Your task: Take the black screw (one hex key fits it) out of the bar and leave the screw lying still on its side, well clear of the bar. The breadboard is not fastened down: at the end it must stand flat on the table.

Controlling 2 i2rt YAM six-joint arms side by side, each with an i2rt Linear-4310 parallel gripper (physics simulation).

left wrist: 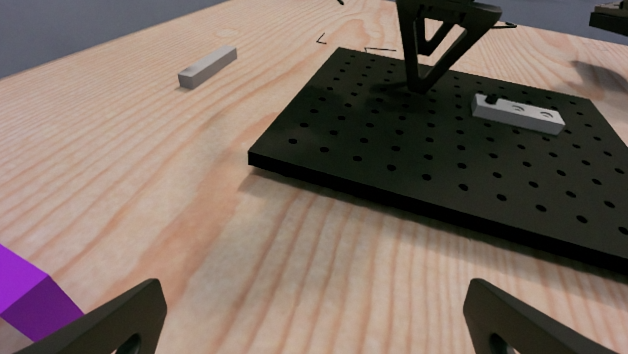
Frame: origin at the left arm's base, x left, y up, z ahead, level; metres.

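Seen in the pictures: left gripper, fingertip midpoint: (314, 293); right gripper, fingertip midpoint: (419, 71).
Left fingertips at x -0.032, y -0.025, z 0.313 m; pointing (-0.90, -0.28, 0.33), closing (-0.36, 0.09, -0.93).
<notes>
Offsets run from my left fingertips to a thing's top centre. "*": to the spot under its first point.
The black screw {dx -0.263, dy -0.027, dz -0.080 m} (492, 99) stands upright in the left end of the light grey bar {* dx -0.251, dy -0.040, dz -0.106 m} (518, 119), its dark head above the top face. Two grey round screws or recesses show further along the bar, which lies on the black perforated breadboard {dx -0.236, dy -0.035, dz -0.056 m} (360, 128). The breadboard appears flat on the table. My left gripper (314, 293) is open and empty, its fingertips at the lower corners of the view, on the near side of the breadboard. My right gripper (419, 71) is open, with dark fingers pointing down over the board's back part, left of the bar; its upper part is cut off.
Thin black hex keys lie behind the breadboard, including a small one {dx -0.451, dy -0.069, dz +0.151 m} (321, 40), a longer one {dx -0.449, dy -0.069, dz +0.057 m} (380, 49) and one partly hidden {dx -0.778, dy -0.066, dz -0.142 m} (504, 25). A grey block {dx -0.250, dy -0.056, dz +0.225 m} (207, 67) lies back left. A purple block {* dx +0.029, dy -0.036, dz +0.108 m} (30, 295) is at lower left. A dark object {* dx -0.573, dy +0.005, dz -0.252 m} (610, 20) shows at upper right.
</notes>
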